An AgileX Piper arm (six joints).
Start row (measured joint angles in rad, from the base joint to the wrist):
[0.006, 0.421, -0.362, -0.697, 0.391, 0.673]
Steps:
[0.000, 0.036, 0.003, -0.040, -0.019, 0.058]
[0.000, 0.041, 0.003, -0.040, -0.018, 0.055]
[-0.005, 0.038, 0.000, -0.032, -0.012, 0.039]
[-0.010, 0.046, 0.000, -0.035, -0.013, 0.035]
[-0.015, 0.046, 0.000, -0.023, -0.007, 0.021]
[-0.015, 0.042, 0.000, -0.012, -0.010, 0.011]
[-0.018, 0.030, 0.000, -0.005, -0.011, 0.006]
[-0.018, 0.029, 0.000, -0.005, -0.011, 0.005]
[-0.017, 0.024, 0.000, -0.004, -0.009, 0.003]
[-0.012, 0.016, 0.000, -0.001, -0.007, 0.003]
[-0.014, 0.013, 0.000, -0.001, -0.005, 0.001]
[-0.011, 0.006, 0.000, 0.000, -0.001, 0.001]
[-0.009, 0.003, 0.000, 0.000, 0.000, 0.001]
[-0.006, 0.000, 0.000, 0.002, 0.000, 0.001]
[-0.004, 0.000, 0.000, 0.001, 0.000, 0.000]
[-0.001, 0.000, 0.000, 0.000, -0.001, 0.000]
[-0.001, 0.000, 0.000, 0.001, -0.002, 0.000]
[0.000, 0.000, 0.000, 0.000, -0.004, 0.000]
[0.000, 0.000, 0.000, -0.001, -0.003, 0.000]
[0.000, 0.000, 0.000, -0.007, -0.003, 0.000]
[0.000, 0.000, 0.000, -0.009, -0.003, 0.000]
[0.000, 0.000, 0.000, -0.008, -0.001, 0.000]
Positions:
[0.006, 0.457, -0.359, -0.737, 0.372, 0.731]
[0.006, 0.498, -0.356, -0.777, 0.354, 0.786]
[0.001, 0.536, -0.356, -0.809, 0.342, 0.825]
[-0.009, 0.582, -0.356, -0.844, 0.329, 0.860]
[-0.024, 0.628, -0.356, -0.867, 0.322, 0.881]
[-0.039, 0.670, -0.356, -0.879, 0.312, 0.892]
[-0.057, 0.700, -0.356, -0.884, 0.301, 0.898]
[-0.075, 0.729, -0.356, -0.889, 0.290, 0.903]
[-0.092, 0.753, -0.356, -0.893, 0.281, 0.906]
[-0.104, 0.769, -0.356, -0.894, 0.274, 0.909]
[-0.118, 0.782, -0.356, -0.895, 0.269, 0.910]
[-0.129, 0.788, -0.356, -0.895, 0.268, 0.911]
[-0.138, 0.791, -0.356, -0.895, 0.268, 0.912]
[-0.144, 0.791, -0.356, -0.893, 0.268, 0.913]
[-0.148, 0.791, -0.356, -0.892, 0.268, 0.913]
[-0.149, 0.791, -0.356, -0.892, 0.267, 0.913]
[-0.150, 0.791, -0.356, -0.891, 0.265, 0.913]
[-0.150, 0.791, -0.356, -0.891, 0.261, 0.913]
[-0.150, 0.791, -0.356, -0.892, 0.258, 0.913]
[-0.150, 0.791, -0.356, -0.899, 0.255, 0.913]
[-0.150, 0.791, -0.356, -0.908, 0.252, 0.913]
[-0.150, 0.791, -0.356, -0.916, 0.251, 0.913]

